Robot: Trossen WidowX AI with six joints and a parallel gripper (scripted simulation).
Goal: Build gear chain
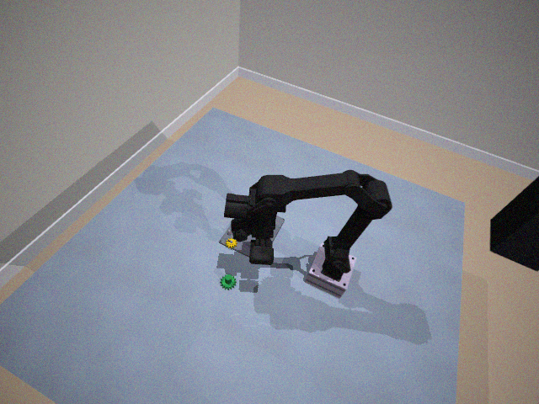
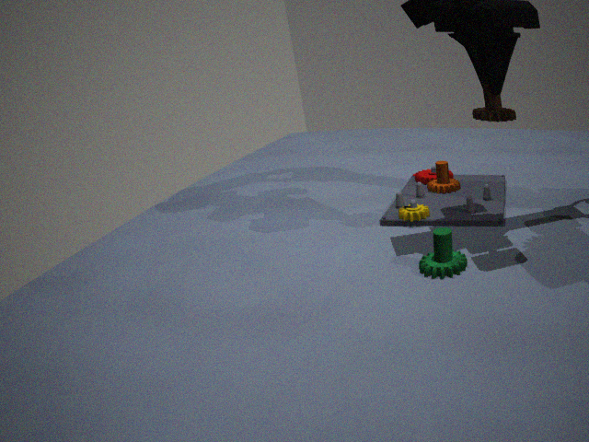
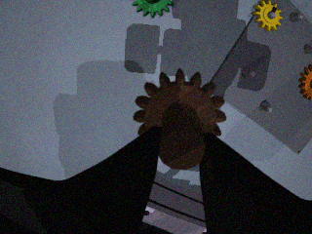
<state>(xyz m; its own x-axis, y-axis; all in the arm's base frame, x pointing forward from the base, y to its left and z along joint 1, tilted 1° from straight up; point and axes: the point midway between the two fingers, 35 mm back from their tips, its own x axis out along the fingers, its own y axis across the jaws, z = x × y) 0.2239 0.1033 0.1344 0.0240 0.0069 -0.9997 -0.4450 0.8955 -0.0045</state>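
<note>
The orange gear is 110 mm ahead of my gripper tip, 170 mm to the right of it and 150 mm below it. Round my gripper tip: yellow gear 130 mm ahead, 60 mm to the right, 150 mm below; then red gear 130 mm ahead, 220 mm to the right, 150 mm below; then green gear 60 mm ahead, 70 mm to the left, 150 mm below.
</note>
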